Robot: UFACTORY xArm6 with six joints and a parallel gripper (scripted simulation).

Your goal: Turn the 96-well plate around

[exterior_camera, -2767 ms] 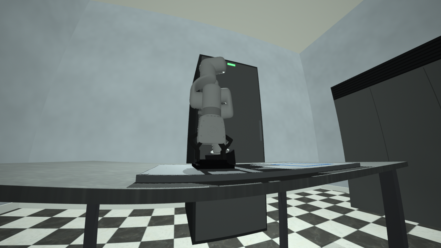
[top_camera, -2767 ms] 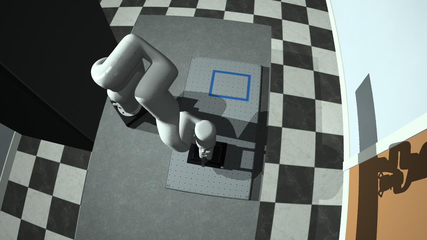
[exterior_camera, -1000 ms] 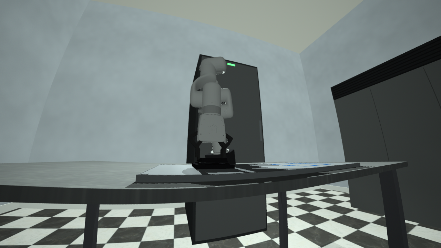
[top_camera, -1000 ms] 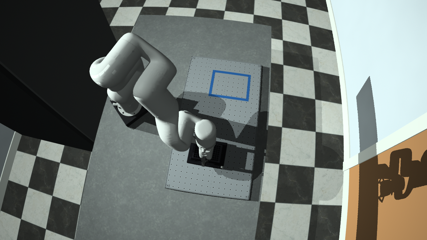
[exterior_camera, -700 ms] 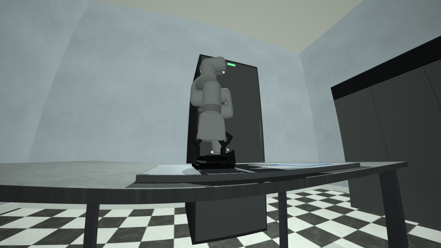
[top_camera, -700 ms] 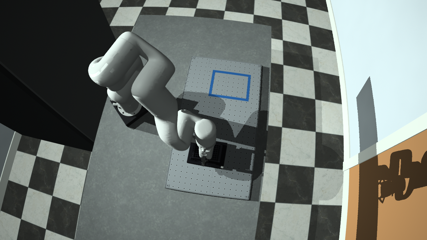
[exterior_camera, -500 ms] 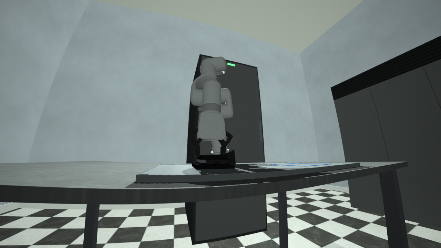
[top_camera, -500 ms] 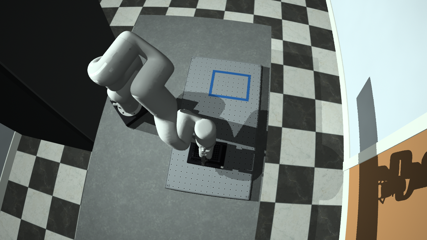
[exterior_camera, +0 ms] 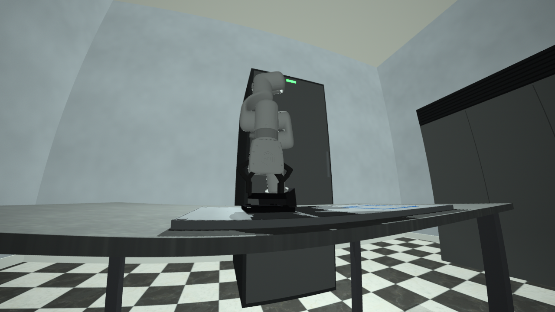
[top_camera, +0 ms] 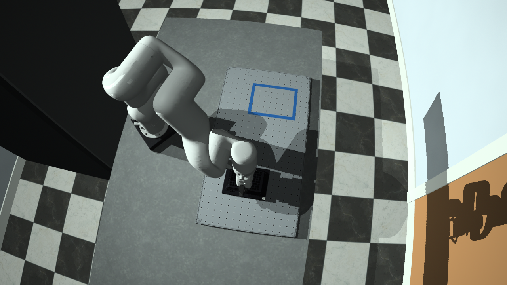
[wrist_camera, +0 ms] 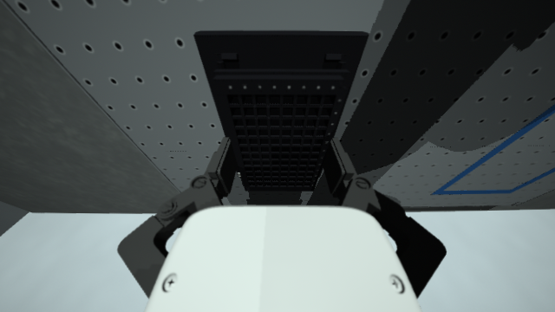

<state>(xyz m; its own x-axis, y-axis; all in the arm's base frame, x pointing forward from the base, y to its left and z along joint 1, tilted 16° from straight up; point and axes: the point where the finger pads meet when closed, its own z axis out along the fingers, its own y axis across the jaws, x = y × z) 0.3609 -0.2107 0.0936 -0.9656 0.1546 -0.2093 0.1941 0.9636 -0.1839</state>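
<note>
The black plate nest N1 is 4 cm below my hand. Also, from my hand: black 96-well plate (1 cm below); small white A1 mark (6 cm ahead, 7 cm to the right, 4 cm below).
</note>
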